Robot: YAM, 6 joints.
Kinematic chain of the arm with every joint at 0, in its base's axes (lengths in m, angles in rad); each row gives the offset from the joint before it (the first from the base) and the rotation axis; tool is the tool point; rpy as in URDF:
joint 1: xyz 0 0 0.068 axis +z
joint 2: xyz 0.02 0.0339 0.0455 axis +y
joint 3: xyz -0.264 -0.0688 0 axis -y
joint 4: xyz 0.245 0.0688 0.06 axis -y
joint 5: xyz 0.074 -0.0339 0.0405 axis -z
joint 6: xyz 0.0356 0 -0.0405 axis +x
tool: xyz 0 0 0 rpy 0 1.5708 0
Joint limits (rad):
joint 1: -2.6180..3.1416
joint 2: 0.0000..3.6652
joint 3: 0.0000..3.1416
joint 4: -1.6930..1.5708
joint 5: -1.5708..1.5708
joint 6: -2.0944..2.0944
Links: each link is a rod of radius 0.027 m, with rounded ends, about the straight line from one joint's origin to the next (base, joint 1, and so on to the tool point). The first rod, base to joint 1, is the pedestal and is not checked.
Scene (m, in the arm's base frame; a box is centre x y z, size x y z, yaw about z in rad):
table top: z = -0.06
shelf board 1: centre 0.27 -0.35 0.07 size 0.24 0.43 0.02 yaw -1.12
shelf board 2: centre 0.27 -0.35 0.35 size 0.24 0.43 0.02 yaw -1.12
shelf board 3: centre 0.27 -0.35 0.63 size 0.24 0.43 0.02 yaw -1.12
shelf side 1: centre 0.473 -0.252 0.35 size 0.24 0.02 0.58 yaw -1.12
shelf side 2: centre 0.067 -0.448 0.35 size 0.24 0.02 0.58 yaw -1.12
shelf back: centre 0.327 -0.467 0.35 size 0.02 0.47 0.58 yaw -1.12
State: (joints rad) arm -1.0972 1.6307 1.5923 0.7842 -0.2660 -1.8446
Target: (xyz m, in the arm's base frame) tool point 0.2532 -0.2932 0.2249
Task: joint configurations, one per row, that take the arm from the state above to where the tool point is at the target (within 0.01 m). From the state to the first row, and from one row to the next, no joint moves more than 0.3 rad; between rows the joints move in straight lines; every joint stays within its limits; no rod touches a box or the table.
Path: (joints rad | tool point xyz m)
1: -1.0921 1.3607 1.3652 0.7987 -0.2855 -1.8446 | 0.1401 -0.2481 0.5106
2: -1.0870 1.0906 1.1382 0.8132 -0.3051 -1.8446 | 0.1073 -0.1812 0.5011
3: -0.9559 1.0578 0.8643 0.7573 -0.3404 -1.8446 | 0.1443 -0.1837 0.4128
4: -0.8248 1.0250 0.5904 0.7015 -0.3757 -1.8446 | 0.1683 -0.1628 0.3187
5: -0.6937 0.9922 0.3165 0.6456 -0.4110 -1.8446 | 0.1713 -0.1239 0.2249
6: -0.7578 1.2433 0.5283 0.6453 -0.3753 -1.8446 | 0.2024 -0.1735 0.2407
7: -0.8219 1.4944 0.7401 0.6449 -0.3397 -1.8446 | 0.2309 -0.2310 0.2409
8: -0.8860 1.7455 0.9519 0.6446 -0.3041 -1.8446 | 0.2532 -0.2932 0.2249

